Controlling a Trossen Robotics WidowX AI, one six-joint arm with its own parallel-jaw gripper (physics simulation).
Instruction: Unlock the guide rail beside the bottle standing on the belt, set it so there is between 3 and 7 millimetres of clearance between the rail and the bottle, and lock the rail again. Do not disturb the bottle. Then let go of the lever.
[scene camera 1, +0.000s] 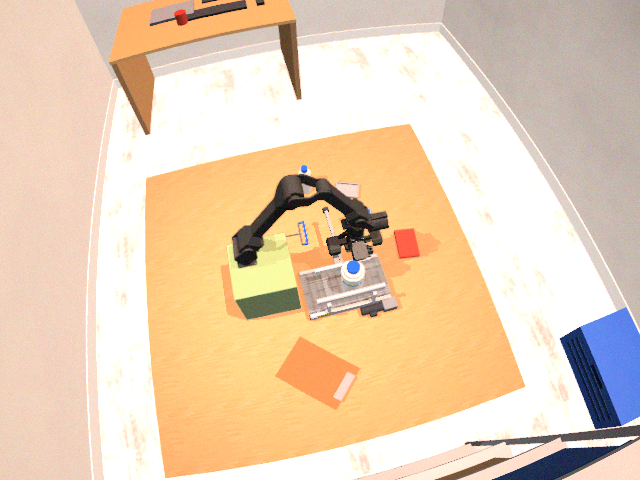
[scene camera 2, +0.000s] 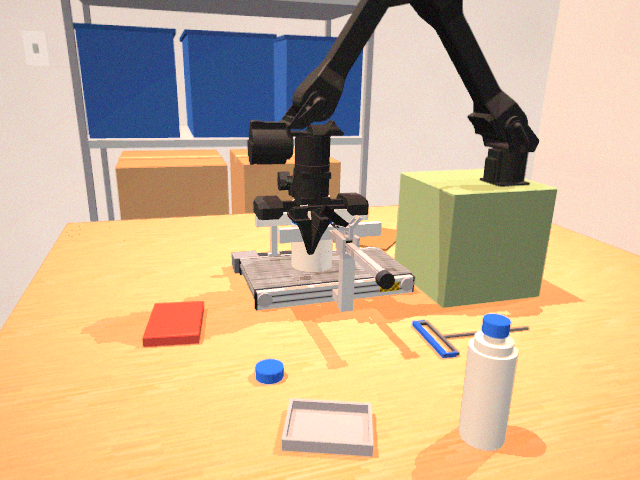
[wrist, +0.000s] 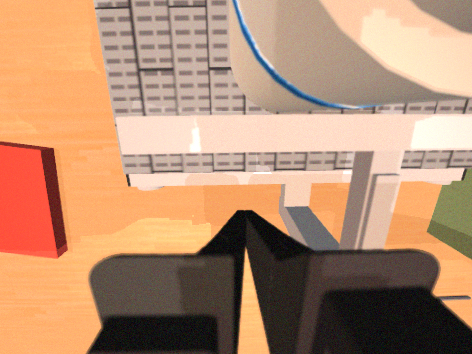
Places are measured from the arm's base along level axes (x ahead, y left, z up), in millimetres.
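Pixels of known places: gripper, fingertip midpoint: (scene camera 2: 310, 254) (wrist: 244, 217); arm's base at its link origin: (scene camera 1: 246, 258) (scene camera 2: 503, 182).
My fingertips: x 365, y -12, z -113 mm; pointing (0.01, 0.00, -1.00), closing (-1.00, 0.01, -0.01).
Observation:
Ahead of a thing's pixels: the offset from my fingertips to its middle. "pt": to the spot under its first point.
The white bottle @[dz +22, dx -33, dy -97 mm] (scene camera 1: 353, 274) (scene camera 2: 311, 256) (wrist: 310, 60) stands upright on the grey belt @[dz -75, dx -54, dy -88 mm] (scene camera 1: 316, 290) (scene camera 2: 268, 276) (wrist: 155, 60). The pale guide rail (scene camera 2: 368, 228) (wrist: 280, 133) runs beside it, with a narrow-looking gap in the wrist view; its size and any contact cannot be told. The rail's bracket arm (wrist: 375, 200) reaches toward the gripper's side. The black lever @[dz +74, dx -29, dy +37 mm] (scene camera 2: 339, 220) shows partly behind the gripper, above the bracket post @[dz -44, dx -55, dy +37 mm] (scene camera 2: 345, 279). My gripper (scene camera 2: 310, 251) (wrist: 244, 217) is shut and empty, pointing down on the rail's outer side. Lever contact is unclear.
A rod with a black knob @[pt dz +30, dx -57, dy +178 mm] (scene camera 1: 325, 210) (scene camera 2: 384, 279) sticks out from the bracket. A second rail @[pt dz +34, dx -54, dy -159 mm] (scene camera 1: 351, 292) lines the belt's far side. A green block (scene camera 1: 266, 268) (scene camera 2: 496, 248) carries the arm. A red box @[dz -86, dx +229, dy +27 mm] (scene camera 1: 406, 242) (scene camera 2: 174, 322) (wrist: 27, 200), second bottle @[dz -21, dx -92, dy +383 mm] (scene camera 2: 486, 392) and tray @[dz -86, dx +73, dy +330 mm] (scene camera 2: 328, 446) are nearby.

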